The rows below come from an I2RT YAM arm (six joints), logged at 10 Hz.
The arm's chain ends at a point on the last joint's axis. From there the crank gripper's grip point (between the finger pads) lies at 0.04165 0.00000 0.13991 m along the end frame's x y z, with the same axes.
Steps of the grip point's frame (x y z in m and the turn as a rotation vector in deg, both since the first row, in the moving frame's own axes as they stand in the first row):
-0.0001, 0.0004, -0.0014, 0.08, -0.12, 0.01
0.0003, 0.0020, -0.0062, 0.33, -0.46, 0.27
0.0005, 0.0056, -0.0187, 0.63, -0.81, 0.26
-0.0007, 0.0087, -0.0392, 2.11, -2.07, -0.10
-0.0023, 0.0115, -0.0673, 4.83, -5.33, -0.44
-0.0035, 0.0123, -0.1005, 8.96, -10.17, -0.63
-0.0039, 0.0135, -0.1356, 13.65, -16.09, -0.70
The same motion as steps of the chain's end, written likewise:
0.0002, 0.0006, -0.0015, 0.08, -0.12, 0.01
0.0014, 0.0026, -0.0065, 0.33, -0.46, 0.27
0.0025, 0.0070, -0.0193, 0.63, -0.81, 0.26
0.0044, 0.0139, -0.0405, 2.11, -2.07, -0.10
0.0109, 0.0237, -0.0700, 4.83, -5.33, -0.44
0.0219, 0.0349, -0.1039, 8.96, -10.17, -0.63
0.0363, 0.0477, -0.1376, 13.65, -16.09, -0.70

